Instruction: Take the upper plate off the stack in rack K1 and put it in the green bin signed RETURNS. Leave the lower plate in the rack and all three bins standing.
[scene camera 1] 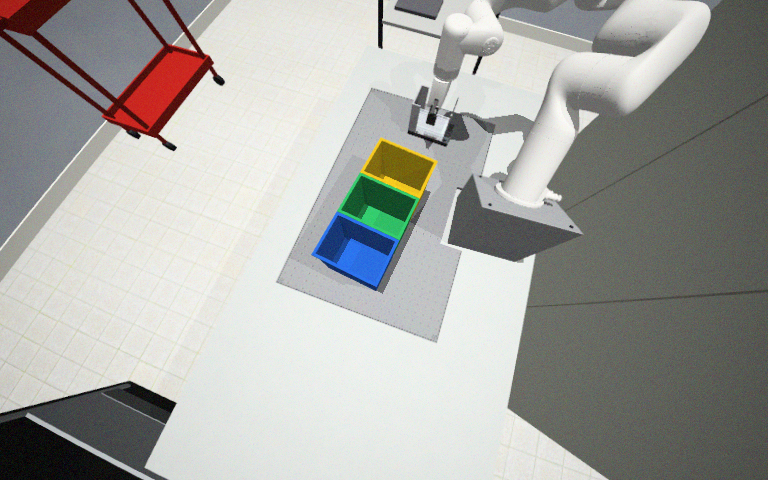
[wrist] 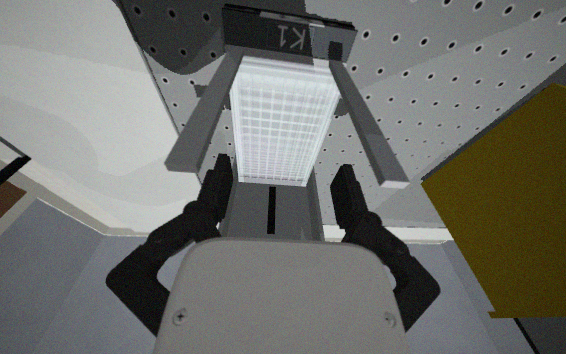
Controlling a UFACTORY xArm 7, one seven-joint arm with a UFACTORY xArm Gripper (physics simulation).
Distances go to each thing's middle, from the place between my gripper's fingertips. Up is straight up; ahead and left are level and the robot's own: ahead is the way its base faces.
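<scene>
Hand 10 mm short of gridded plate [wrist: 280, 115], 10 mm to the left of it, 40 mm above it. Counted from my hand: blue bin [scene camera 1: 349, 247], 80 mm ahead, 570 mm to the left, 10 mm above; green bin [scene camera 1: 378, 205], 60 mm ahead, 440 mm to the left, 10 mm above; yellow bin [scene camera 1: 392, 164], 50 mm ahead, 310 mm to the left, 10 mm above. Of the things named here, going by their middles, blue bin farthest from my hand, gridded plate nearest.
</scene>
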